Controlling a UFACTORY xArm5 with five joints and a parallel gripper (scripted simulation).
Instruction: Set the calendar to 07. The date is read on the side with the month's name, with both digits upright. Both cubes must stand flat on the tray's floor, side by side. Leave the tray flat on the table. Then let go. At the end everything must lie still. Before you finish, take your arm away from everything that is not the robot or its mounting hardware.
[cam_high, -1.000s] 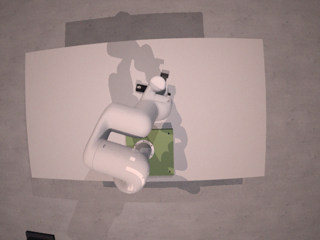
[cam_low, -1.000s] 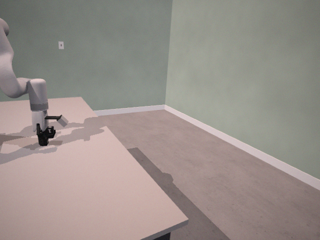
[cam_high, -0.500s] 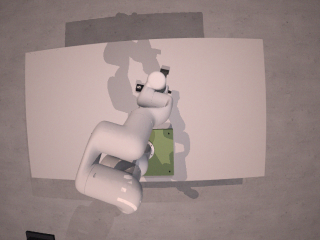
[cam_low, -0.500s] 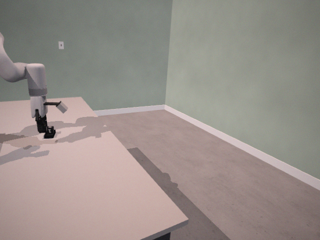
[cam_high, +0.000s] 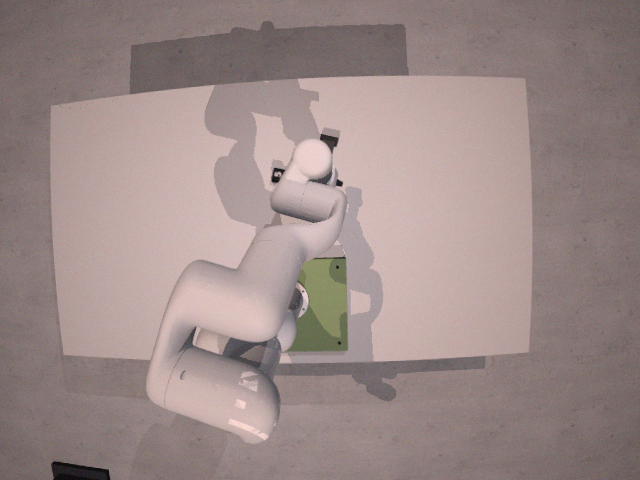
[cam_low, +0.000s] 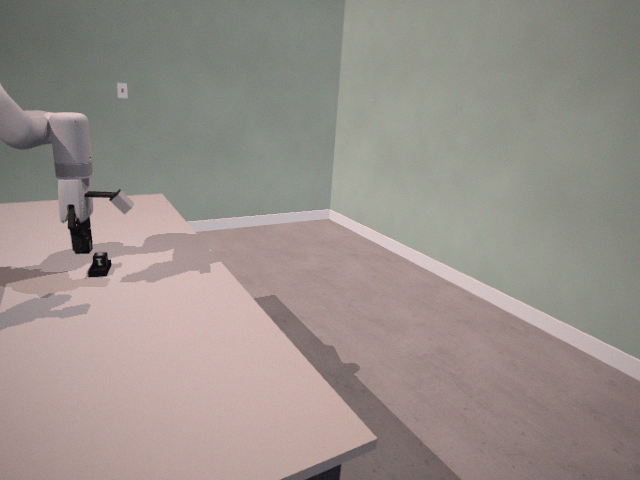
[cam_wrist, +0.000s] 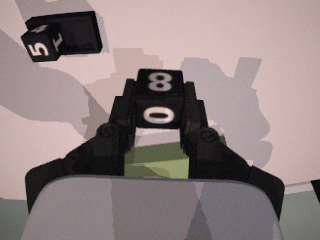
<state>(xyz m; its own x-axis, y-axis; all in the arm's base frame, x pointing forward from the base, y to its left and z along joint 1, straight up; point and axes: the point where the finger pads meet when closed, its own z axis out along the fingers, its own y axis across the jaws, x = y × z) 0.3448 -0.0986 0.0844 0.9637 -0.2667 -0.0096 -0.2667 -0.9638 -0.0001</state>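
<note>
Now: hand 10 mm above the black cube. Also, from my hand: black calendar tray: 30 mm ahead, 110 mm to the left, 120 mm below.
</note>
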